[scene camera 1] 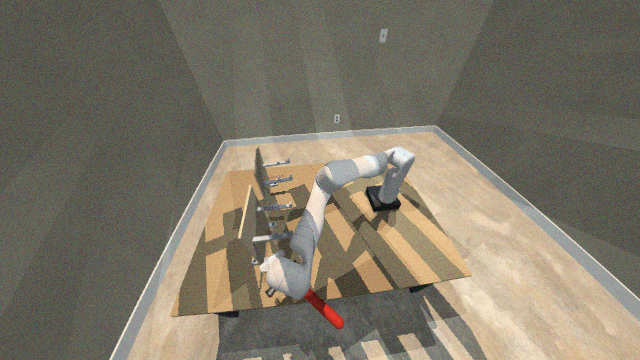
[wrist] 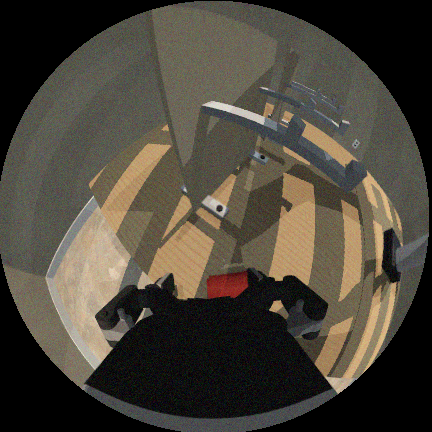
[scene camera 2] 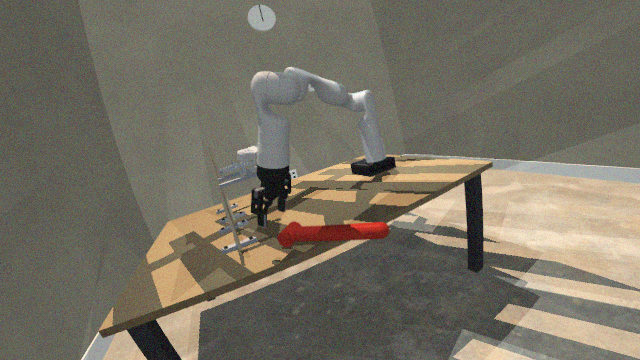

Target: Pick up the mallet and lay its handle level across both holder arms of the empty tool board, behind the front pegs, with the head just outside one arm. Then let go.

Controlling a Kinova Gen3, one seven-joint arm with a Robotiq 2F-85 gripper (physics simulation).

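Pixels of known places: gripper, between the fingertips: (wrist: pixel 209 279) (scene camera 2: pixel 272 218); arm's base, origin of its link: (scene camera 1: pixel 385 197) (wrist: pixel 397 259) (scene camera 2: pixel 375 160).
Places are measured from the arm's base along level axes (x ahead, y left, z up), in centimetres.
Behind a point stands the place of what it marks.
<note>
The red mallet (scene camera 1: pixel 325 310) @(x 45.4, y 46.8, z -1.2 cm) (scene camera 2: pixel 340 232) @(x 48.5, y 45.5, z -2.1 cm) (wrist: pixel 227 285) @(x 58.1, y 33.5, z -0.6 cm) lies with its head at the table's front edge and its handle reaching out past that edge. In scene camera 1 the arm hides its head. My gripper (scene camera 2: pixel 272 213) @(x 60.7, y 34.0, z 3.5 cm) (wrist: pixel 209 279) @(x 60.7, y 34.0, z 3.5 cm) is open and points down, low over the table, beside and behind the head, with nothing between its fingers. In the wrist view part of the mallet shows beyond the fingertips, partly hidden by the gripper. The near tool board (scene camera 1: pixel 247 225) @(x 70.4, y 18.8, z 21.5 cm) (scene camera 2: pixel 227 207) @(x 70.3, y 20.3, z 7.0 cm) (wrist: pixel 200 55) @(x 70.5, y 21.6, z 19.8 cm) stands upright. Its near holder arm (scene camera 1: pixel 265 238) @(x 65.3, y 21.5, z 14.3 cm) (wrist: pixel 240 117) @(x 65.8, y 22.0, z 14.1 cm) has upright pegs; its other holder arm (scene camera 1: pixel 274 207) @(x 62.0, y 6.6, z 14.3 cm) is farther back.
A second upright board (scene camera 1: pixel 258 170) @(x 69.1, y -12.4, z 21.8 cm) with holder arms stands farther back on the table (scene camera 1: pixel 200 295) @(x 97.4, y 33.5, z -4.9 cm) (scene camera 2: pixel 135 295) @(x 101.9, y 28.6, z -4.9 cm). Small screw brackets (wrist: pixel 215 206) @(x 67.7, y 23.1, z -3.7 cm) (scene camera 2: pixel 239 244) @(x 70.8, y 25.9, z -3.0 cm) sit at the near board's foot. The robot's black base (scene camera 1: pixel 382 198) @(x 3.9, y 2.3, z 2.6 cm) (scene camera 2: pixel 373 165) @(x 6.0, y 5.6, z -0.6 cm) stands at the table's far side.
</note>
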